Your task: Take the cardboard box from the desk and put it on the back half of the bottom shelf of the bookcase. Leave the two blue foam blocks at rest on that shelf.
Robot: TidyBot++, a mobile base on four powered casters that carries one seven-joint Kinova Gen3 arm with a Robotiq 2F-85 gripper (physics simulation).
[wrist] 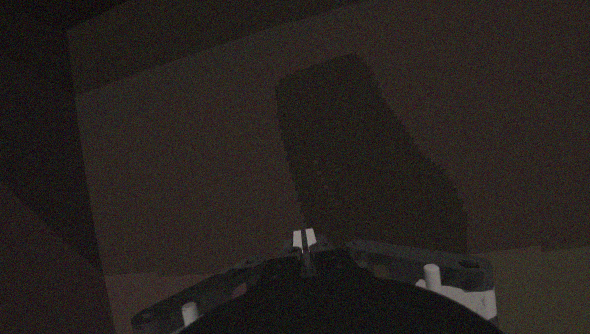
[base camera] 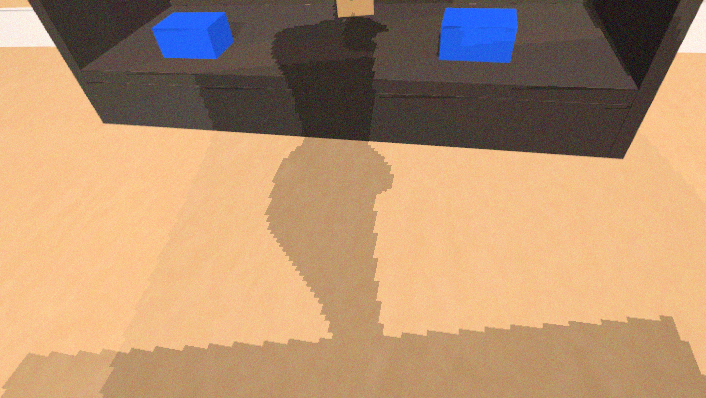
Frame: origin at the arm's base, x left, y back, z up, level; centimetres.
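Seen in the pictures: gripper, between the fingertips: (wrist: pixel 305 243).
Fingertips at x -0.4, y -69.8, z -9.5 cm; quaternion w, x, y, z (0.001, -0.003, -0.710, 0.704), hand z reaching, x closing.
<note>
A point is followed by its place in that frame.
The cardboard box (base camera: pixel 355 7) @(x -0.7, y -78.0, z -28.3 cm) shows as a small tan piece at the top edge of the base camera view, toward the back of the bottom shelf (base camera: pixel 410 67) @(x -7.3, y -58.4, z -29.7 cm); the rest of it is cut off. Two blue foam blocks rest on that shelf, nearer its front: the left block (base camera: pixel 192 36) @(x 23.0, y -67.0, z -26.3 cm) and the right block (base camera: pixel 477 36) @(x -15.6, y -58.6, z -26.4 cm). The box stands between them and farther back, apart from both. My gripper (wrist: pixel 305 243) @(x -0.4, y -69.8, z -9.5 cm) is shut and empty in the wrist view, in front of dark brown surfaces too dim to identify. The box cannot be made out there.
The dark bookcase (base camera: pixel 450 117) @(x -12.0, y -53.7, z -34.8 cm) spans the top of the base camera view, with side panels at left and right. A shadow shaped like an arm falls across the tan floor (base camera: pixel 500 225) @(x -15.2, y -38.9, z -39.7 cm) and onto the shelf. White baseboard (base camera: pixel 17 29) @(x 80.5, y -106.6, z -35.4 cm) shows at the far left.
</note>
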